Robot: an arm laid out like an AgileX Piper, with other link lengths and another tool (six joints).
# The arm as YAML. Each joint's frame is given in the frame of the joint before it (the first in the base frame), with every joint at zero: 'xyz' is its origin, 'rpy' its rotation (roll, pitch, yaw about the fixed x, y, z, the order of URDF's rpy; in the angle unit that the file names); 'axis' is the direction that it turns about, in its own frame. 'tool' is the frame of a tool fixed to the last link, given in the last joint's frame.
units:
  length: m
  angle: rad
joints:
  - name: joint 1
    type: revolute
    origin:
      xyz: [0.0, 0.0, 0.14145]
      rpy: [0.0, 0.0, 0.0]
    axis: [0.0, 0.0, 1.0]
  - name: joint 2
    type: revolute
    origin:
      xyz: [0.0, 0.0, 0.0]
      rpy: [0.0, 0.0, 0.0]
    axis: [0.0, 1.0, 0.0]
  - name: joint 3
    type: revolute
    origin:
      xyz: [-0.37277, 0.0, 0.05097]
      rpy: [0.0, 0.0, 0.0]
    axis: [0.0, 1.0, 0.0]
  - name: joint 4
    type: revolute
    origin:
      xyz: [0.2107, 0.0, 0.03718]
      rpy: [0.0, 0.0, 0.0]
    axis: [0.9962, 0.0, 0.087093]
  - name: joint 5
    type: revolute
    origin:
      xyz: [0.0, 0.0, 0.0]
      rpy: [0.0, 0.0, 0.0]
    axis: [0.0, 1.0, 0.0]
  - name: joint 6
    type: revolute
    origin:
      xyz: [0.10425, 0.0, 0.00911]
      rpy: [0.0, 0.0, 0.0]
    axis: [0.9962, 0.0, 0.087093]
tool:
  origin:
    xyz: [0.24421, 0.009, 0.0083]
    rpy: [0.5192, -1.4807, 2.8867]
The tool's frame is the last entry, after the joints.
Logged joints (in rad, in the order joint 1, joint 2, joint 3, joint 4, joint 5, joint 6), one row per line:
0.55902, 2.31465, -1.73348, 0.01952, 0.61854, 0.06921
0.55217, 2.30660, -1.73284, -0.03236, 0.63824, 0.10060
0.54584, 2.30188, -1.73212, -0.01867, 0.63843, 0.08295
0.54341, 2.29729, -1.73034, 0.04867, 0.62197, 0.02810
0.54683, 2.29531, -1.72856, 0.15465, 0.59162, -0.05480
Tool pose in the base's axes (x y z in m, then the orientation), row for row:
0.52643, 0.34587, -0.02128, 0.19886, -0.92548, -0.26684, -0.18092
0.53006, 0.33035, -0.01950, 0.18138, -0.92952, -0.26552, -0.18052
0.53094, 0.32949, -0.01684, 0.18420, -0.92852, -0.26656, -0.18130
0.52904, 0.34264, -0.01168, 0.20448, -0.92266, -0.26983, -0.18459
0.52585, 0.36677, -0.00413, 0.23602, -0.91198, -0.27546, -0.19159
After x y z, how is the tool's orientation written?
As a quaternion, w x y z.
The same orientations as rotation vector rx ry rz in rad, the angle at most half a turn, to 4 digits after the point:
-2.5886, -0.7464, -0.5060
-2.6246, -0.7497, -0.5097
-2.6178, -0.7515, -0.5111
-2.5730, -0.7525, -0.5148
-2.5011, -0.7555, -0.5254

